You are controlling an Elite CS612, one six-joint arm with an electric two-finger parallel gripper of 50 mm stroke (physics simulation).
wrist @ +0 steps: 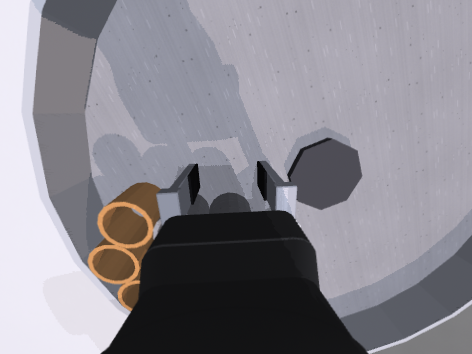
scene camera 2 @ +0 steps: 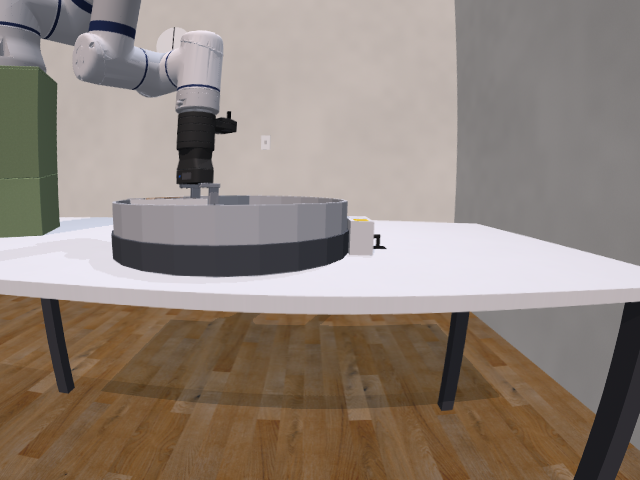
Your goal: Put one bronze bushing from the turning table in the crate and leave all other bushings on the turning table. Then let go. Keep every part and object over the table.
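Places are measured from the arm's base along level axes (x left, y ahead, z down), in metres.
Pixels of known places: gripper, fingertip midpoint: (wrist: 228,174); arm's base, origin of the base link: (scene camera 2: 8,74).
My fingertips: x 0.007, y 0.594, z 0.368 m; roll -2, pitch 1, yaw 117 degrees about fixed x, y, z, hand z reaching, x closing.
For each thing: its top centre in the pictures, then the offset to it from my fingertips. Level surfaces: height alone.
- dark octagonal hub, middle of its top: (wrist: 326,176) dz -0.009, dx -0.043, dy +0.073 m
- pale box with a yellow top mark, middle of its top: (scene camera 2: 358,218) dz -0.006, dx -0.010, dy +0.305 m
- white table, its level: dz +0.053 m
My gripper (scene camera 2: 204,194) (wrist: 228,174) is open and empty, pointing down over the turning table (scene camera 2: 232,223) (wrist: 60,145). In the wrist view three bronze bushings stand upright close together near the table's wall, left of the fingers: one (wrist: 147,197) nearest the left finger, a second (wrist: 115,262) below it, and a third (wrist: 131,296) partly hidden by the gripper body. Two dark round parts (wrist: 230,202) (wrist: 199,204) show just in front of the gripper body, mostly hidden. In the scene view the wall hides most of the turning table's inside. The crate does not show in either view.
A dark octagonal hub (wrist: 325,174) stands right of the fingers. The turning table's raised wall surrounds the parts. A pale box with a yellow top mark (scene camera 2: 361,237) stands against its right side on the white table (scene camera 2: 465,268). A green pedestal (scene camera 2: 20,149) is at the left.
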